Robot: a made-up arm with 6 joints.
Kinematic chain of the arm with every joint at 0, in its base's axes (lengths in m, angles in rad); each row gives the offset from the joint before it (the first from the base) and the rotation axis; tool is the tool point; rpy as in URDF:
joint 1: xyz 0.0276 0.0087 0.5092 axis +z
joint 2: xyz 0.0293 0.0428 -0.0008 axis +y
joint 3: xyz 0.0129 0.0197 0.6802 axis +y
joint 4: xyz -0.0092 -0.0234 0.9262 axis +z
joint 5: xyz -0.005 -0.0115 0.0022 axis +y
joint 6: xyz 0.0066 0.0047 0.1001 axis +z
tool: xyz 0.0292 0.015 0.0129 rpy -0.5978 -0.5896 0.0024
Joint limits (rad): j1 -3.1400..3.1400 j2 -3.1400..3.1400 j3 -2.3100..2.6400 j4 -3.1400..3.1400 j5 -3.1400..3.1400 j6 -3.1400..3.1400
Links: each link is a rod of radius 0.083 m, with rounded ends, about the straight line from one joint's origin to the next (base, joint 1, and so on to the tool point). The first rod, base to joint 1, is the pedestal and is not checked.
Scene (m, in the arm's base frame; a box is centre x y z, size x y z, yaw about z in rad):
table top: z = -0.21
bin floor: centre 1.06 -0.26 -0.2 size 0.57 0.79 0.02 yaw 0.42
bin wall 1: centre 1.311 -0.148 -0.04 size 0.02 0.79 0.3 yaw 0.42
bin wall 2: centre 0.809 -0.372 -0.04 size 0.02 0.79 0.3 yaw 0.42
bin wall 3: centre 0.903 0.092 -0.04 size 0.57 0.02 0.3 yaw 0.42
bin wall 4: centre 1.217 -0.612 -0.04 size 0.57 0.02 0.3 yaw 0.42
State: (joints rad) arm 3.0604 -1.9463 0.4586 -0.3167 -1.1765 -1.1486
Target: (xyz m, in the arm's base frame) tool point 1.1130 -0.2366 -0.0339
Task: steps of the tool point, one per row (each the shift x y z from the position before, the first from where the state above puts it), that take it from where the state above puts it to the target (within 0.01 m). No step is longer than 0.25 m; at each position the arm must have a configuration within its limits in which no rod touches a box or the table.
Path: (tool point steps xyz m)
1: 0.0118 -0.0255 0.0055
2: -0.0191 -0.0223 0.0129
3: -0.0495 -0.0177 0.0184
4: -0.0785 -0.0120 0.0217
5: -0.1054 -0.0054 0.0226
6: -0.1297 0.0020 0.0213
7: -0.1508 0.0098 0.0178
8: 0.0179 -0.0034 -0.1951
9: -0.0180 0.0034 -0.2036

